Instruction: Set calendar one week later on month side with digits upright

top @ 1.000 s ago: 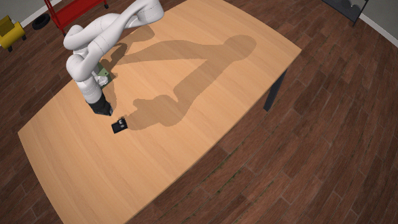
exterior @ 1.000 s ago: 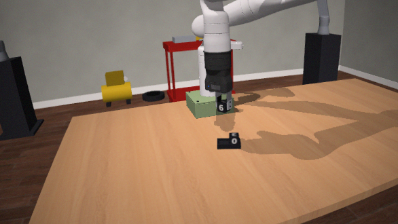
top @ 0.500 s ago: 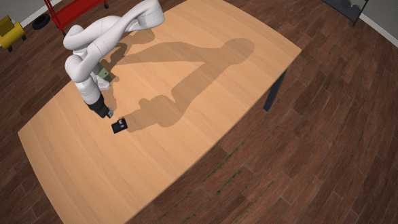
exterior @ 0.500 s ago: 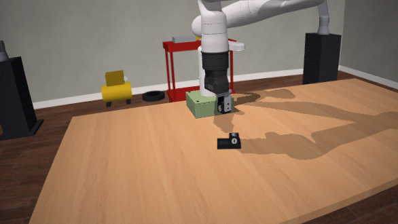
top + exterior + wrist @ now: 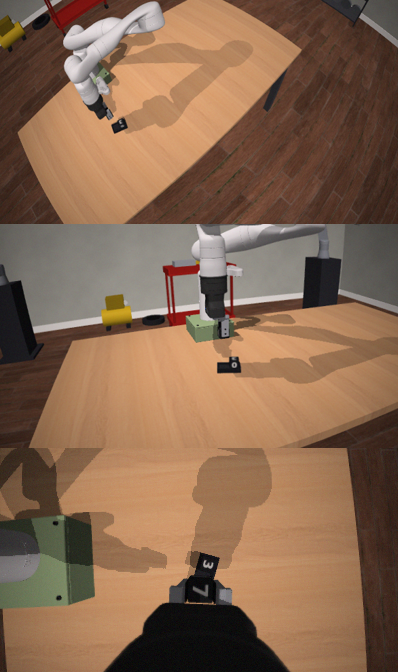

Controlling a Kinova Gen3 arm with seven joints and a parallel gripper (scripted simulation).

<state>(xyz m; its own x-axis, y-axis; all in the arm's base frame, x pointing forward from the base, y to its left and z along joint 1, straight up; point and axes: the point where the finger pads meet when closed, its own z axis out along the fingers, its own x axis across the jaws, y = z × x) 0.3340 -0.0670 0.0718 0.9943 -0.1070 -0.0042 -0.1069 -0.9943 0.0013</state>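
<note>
Right now the black calendar tray is 1 cm ahead of my hand, 1 cm to the left of it and 13 cm below it.
</note>
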